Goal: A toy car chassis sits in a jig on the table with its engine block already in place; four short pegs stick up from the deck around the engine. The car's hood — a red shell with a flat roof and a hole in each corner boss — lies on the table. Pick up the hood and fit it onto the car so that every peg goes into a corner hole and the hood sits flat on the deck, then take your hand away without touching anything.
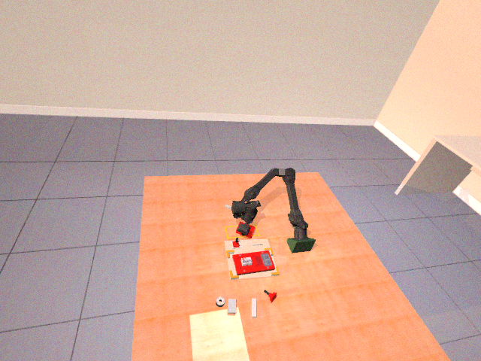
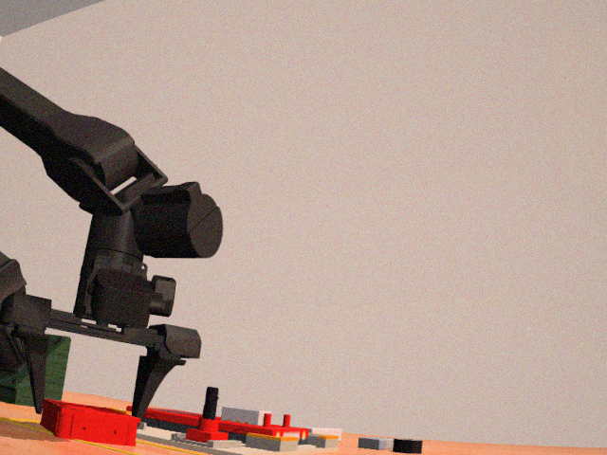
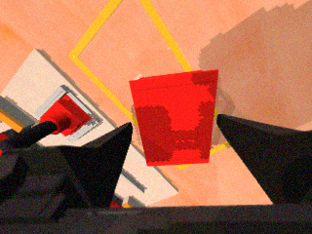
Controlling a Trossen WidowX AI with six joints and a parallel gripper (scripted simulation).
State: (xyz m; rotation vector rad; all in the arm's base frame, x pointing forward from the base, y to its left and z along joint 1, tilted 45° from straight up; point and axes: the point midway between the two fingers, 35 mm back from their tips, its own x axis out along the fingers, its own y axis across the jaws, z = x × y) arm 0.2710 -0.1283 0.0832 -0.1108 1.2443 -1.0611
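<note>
Right now my gripper tip is right at the red hood. The rest, counted from my gripper tip: grey engine block 6 cm ahead, 22 cm to the left, 1 cm above; then grey pin 4 cm ahead, 18 cm to the right, 1 cm below.
</note>
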